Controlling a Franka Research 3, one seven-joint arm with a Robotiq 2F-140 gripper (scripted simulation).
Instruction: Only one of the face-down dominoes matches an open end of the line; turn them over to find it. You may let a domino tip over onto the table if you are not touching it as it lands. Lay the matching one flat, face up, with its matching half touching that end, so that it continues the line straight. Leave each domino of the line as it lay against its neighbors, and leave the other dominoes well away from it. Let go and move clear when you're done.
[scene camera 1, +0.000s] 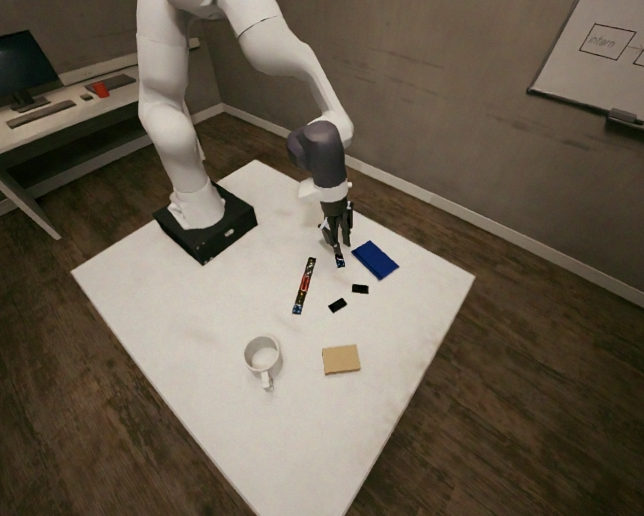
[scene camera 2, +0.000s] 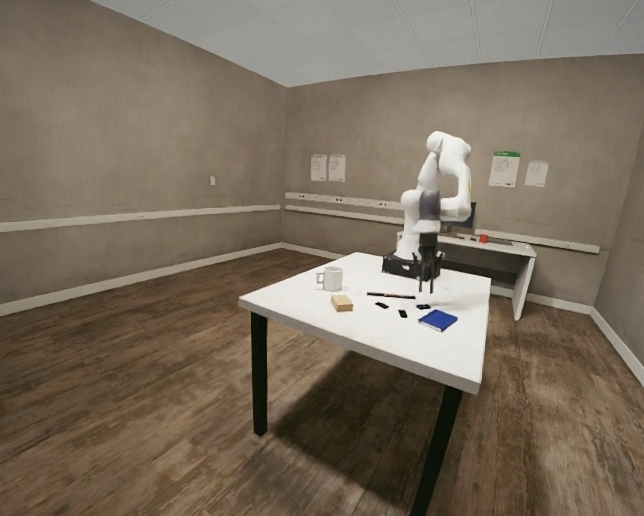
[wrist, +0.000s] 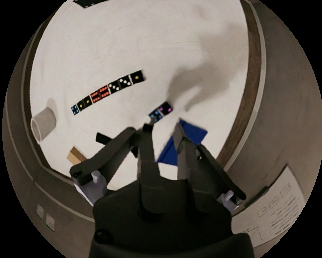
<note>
In view: my gripper (scene camera 1: 342, 249) and a tan wooden block (scene camera 1: 343, 359).
My gripper is seen too in scene camera 2 (scene camera 2: 425, 292) and in the wrist view (wrist: 164, 126).
</note>
